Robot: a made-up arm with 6 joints. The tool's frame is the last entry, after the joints.
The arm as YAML. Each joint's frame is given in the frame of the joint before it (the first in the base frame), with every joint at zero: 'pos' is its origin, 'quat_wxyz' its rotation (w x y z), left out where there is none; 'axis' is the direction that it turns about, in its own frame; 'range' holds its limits. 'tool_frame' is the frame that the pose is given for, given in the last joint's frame.
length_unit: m
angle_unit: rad
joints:
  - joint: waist
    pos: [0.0, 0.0, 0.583]
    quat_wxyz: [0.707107, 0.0, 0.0, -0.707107]
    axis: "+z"
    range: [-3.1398, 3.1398]
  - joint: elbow
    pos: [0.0, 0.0, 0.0]
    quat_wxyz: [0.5, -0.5, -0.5, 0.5]
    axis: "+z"
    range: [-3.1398, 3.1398]
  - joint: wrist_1
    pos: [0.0, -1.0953, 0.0]
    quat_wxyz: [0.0, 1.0, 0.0, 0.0]
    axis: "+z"
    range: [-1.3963, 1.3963]
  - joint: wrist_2
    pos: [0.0, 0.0, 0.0]
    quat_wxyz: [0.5, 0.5, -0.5, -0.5]
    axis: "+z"
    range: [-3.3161, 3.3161]
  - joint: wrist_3
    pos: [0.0, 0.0, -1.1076]
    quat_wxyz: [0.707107, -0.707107, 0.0, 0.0]
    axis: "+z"
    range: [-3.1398, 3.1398]
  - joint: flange
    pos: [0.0, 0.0, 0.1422]
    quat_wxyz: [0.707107, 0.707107, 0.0, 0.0]
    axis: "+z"
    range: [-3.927, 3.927]
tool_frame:
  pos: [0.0, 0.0, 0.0]
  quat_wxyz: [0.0, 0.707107, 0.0, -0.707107]
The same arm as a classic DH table. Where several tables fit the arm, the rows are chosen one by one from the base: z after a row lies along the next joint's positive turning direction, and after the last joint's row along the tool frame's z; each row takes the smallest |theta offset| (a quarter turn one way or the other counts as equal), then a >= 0, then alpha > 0; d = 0 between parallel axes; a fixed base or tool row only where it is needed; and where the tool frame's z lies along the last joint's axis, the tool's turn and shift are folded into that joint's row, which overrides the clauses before.
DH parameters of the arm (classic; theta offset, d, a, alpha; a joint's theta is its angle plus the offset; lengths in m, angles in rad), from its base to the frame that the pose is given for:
waist: 0 0.583 0 -1.5708
elbow: -1.5708 0 1.0953 3.1416
wrist_1: 0 0 0 -1.5708
wrist_2: 0 -1.1076 0 1.5708
wrist_3: 0 0.1422 0 -1.5708
flange: 1.5708 0 0 1.5708
tool (fixed): -1.5708 0 0 0
Joint limits (rad, base to tool): -3.1398..3.1398 -3.1398..3.1398 -1.3963..1.3963 -3.3161..3.3161 -3.1398..3.1398 -3.927..3.927

